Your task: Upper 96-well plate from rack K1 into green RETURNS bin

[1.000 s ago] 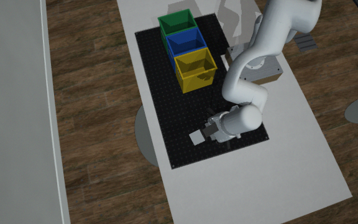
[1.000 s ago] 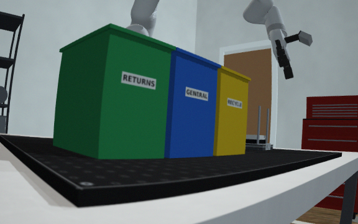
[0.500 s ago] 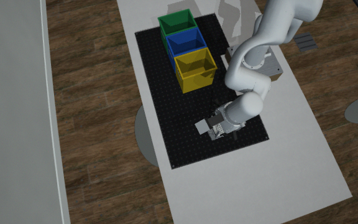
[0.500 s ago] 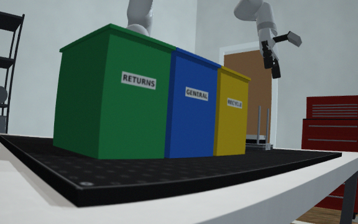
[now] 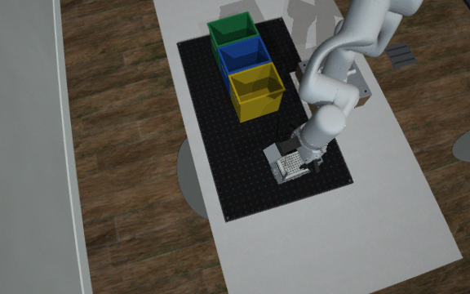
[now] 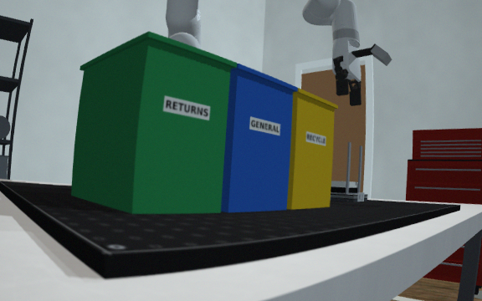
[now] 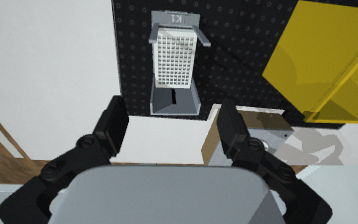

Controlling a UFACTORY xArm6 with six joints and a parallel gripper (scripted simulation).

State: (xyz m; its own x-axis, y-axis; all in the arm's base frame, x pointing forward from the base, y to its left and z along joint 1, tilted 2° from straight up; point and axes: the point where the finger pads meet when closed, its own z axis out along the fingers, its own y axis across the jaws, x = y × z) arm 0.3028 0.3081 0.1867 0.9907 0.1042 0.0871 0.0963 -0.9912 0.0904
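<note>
Now: hand 4 cm past the white 96-well plate, 2 cm to the left of it and 22 cm above it. Round my hand: yellow recycle bin 2 cm ahead, 32 cm to the right, 17 cm below; then dark plate 4 cm behind, 2 cm to the right, 24 cm below; then blue general bin 2 cm ahead, 45 cm to the right, 17 cm below.
</note>
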